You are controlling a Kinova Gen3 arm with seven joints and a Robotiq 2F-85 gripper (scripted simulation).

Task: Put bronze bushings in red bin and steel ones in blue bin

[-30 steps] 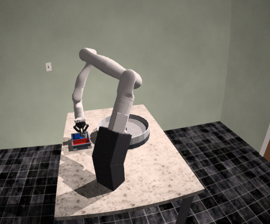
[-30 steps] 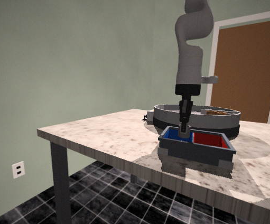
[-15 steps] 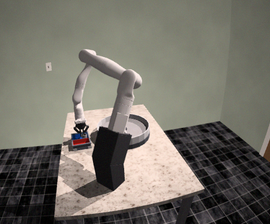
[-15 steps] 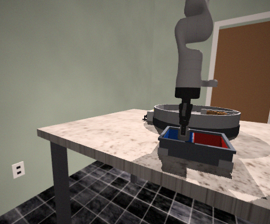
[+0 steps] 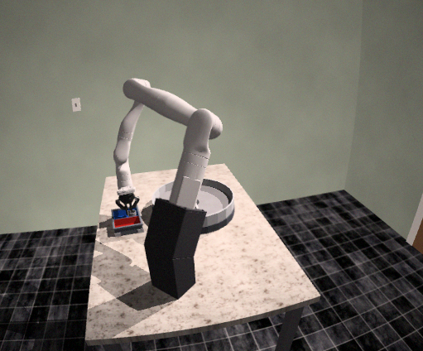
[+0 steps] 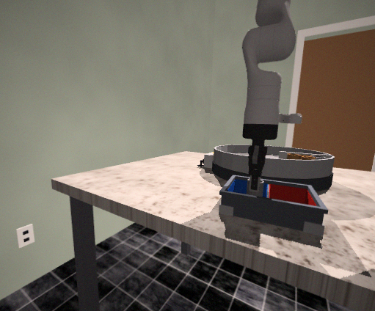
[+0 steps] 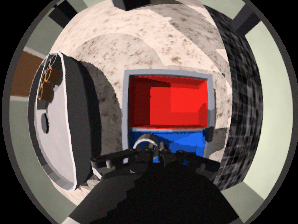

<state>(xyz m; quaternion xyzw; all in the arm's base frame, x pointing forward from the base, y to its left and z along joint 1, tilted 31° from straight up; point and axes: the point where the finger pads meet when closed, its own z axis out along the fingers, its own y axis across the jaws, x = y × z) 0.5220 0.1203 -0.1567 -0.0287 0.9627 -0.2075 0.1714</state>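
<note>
Right now my hand is 3 cm past the bin tray, 2 cm to the right of it and 3 cm above it. The rest, counted from my hand: turntable (2 cm behind, 33 cm to the right).
</note>
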